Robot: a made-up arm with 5 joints. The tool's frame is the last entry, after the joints. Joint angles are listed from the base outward. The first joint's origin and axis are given. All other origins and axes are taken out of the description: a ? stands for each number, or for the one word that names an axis. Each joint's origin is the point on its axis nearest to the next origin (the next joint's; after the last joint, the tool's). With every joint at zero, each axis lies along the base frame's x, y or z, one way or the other. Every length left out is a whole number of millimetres.
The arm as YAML. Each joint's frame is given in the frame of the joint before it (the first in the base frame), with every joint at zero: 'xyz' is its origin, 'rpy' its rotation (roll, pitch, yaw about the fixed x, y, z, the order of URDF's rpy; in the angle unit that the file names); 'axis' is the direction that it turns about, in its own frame. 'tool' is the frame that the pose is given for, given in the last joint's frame.
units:
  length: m
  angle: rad
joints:
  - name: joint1
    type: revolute
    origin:
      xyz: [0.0, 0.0, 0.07]
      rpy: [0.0, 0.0, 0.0]
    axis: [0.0, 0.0, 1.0]
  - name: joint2
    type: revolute
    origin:
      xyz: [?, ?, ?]
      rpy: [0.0, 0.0, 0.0]
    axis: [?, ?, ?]
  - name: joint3
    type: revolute
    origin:
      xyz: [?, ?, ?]
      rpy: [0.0, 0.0, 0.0]
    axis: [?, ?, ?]
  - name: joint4
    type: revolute
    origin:
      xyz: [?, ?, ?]
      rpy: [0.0, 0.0, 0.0]
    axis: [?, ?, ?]
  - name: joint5
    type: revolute
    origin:
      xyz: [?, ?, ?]
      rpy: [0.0, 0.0, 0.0]
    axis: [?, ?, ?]
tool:
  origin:
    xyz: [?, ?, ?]
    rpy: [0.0, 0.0, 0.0]
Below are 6 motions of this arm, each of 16 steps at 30 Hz.
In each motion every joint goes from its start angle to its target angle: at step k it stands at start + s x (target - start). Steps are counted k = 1, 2, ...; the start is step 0. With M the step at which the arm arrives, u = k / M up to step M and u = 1 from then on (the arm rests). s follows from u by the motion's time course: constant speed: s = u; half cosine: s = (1 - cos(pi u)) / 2; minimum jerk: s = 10 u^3 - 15 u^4 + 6 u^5.
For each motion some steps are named. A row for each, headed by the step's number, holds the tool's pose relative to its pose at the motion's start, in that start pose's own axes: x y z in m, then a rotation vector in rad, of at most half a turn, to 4 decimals.
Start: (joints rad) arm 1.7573 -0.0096 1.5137 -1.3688 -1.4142
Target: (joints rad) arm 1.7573 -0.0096 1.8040 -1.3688 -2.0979
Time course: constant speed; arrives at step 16
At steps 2, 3, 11, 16:
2: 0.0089 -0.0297 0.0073 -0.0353 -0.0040 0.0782
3: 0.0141 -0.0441 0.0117 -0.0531 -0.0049 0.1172
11: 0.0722 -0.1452 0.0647 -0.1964 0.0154 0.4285
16: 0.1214 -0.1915 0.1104 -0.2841 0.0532 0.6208

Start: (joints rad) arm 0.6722 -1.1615 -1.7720 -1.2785 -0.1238
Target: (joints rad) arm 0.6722 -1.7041 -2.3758 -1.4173 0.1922
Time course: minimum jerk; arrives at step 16
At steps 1, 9, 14, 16:
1: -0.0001 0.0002 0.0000 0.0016 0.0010 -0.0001
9: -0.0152 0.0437 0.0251 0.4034 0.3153 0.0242
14: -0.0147 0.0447 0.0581 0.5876 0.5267 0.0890
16: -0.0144 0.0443 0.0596 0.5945 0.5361 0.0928

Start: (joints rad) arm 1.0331 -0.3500 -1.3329 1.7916 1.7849
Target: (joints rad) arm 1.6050 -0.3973 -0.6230 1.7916 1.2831
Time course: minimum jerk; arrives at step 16
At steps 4, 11, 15, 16:
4: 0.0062 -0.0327 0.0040 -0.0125 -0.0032 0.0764
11: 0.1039 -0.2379 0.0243 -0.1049 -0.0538 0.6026
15: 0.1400 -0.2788 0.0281 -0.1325 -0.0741 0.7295
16: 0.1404 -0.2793 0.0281 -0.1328 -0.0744 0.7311

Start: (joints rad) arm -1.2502 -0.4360 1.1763 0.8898 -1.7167
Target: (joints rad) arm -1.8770 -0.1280 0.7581 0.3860 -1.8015
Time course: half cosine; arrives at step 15
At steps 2, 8, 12, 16:
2: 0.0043 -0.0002 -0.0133 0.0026 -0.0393 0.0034
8: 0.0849 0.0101 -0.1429 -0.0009 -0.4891 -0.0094
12: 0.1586 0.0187 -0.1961 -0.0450 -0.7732 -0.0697
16: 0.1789 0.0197 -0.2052 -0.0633 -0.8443 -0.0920

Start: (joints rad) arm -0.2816 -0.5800 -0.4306 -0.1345 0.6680
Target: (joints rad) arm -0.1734 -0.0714 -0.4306 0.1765 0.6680
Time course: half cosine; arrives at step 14
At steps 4, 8, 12, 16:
4: 0.0095 -0.0115 -0.0262 -0.0349 -0.1300 0.0262
8: 0.0422 -0.0354 -0.0784 -0.1027 -0.4243 0.0714
12: 0.0776 -0.0516 -0.1120 -0.1450 -0.6619 0.0932
16: 0.0834 -0.0536 -0.1162 -0.1501 -0.6966 0.0952

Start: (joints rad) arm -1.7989 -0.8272 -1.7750 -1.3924 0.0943
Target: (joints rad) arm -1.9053 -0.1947 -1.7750 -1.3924 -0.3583
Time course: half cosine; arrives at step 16
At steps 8, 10, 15, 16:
8: 0.0320 -0.0799 0.0570 -0.3174 -0.0297 0.1858
10: 0.0448 -0.1013 0.0909 -0.4401 -0.0244 0.2507
15: 0.0641 -0.1213 0.1538 -0.6314 0.0030 0.3427
16: 0.0647 -0.1216 0.1559 -0.6375 0.0042 0.3454

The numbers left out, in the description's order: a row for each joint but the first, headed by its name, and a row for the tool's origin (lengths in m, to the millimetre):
joint2: xyz -0.1 0.115 0.0, axis 0.0 -1.0 0.0
joint3: xyz 0.011 0.0 0.022, axis 0.0 0.0 -1.0
joint4: xyz 0.123 0.018 0.0, axis -1.0 0.0 0.0
joint5: xyz 0.0 -0.052 -0.074, axis 0.0 0.0 -1.0
tool: xyz -0.347 -0.106 0.0

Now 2 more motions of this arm.
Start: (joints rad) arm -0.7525 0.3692 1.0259 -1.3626 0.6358
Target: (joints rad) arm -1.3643 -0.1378 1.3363 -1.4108 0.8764
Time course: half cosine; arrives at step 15
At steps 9, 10, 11, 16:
9: 0.1013 0.0993 -0.1832 0.1458 -0.6317 -0.3320
10: 0.1265 0.1149 -0.2014 0.1793 -0.7216 -0.3810
11: 0.1505 0.1287 -0.2150 0.2114 -0.8005 -0.4244
16: 0.2008 0.1550 -0.2343 0.2801 -0.9529 -0.5090

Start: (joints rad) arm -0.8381 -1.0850 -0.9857 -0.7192 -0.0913
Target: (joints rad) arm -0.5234 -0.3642 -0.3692 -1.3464 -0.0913
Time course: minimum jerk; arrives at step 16
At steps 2, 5, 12, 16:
2: -0.0006 0.0005 -0.0017 -0.0027 -0.0068 -0.0038
5: -0.0042 0.0025 -0.0208 -0.0277 -0.0823 -0.0307
12: 0.0433 -0.0451 -0.1050 -0.0604 -0.4565 0.1253
16: 0.0583 -0.0557 -0.1137 -0.0503 -0.5046 0.1837

